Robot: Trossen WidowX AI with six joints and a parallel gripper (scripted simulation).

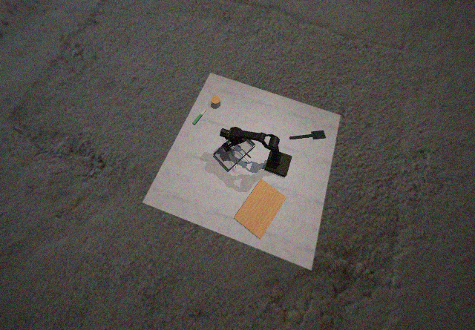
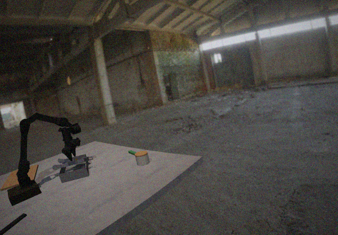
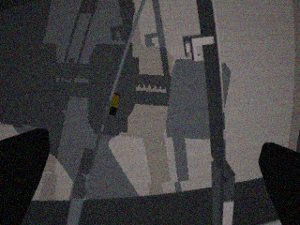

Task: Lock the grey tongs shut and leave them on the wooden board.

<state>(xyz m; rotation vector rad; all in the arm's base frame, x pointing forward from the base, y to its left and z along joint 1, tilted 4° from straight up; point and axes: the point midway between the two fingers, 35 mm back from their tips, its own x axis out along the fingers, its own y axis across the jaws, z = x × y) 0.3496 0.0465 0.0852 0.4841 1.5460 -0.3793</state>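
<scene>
Right now my gripper tip is 60 mm above the roasting tin, 10 mm to the right of it and 10 mm past it. The rest, counted from my gripper tip: green-handled tool (410 mm ahead, 150 mm to the right, 80 mm below); then black spatula (540 mm behind, 410 mm to the right, 90 mm below); then wooden board (380 mm behind, 330 mm to the left, 80 mm below).
</scene>
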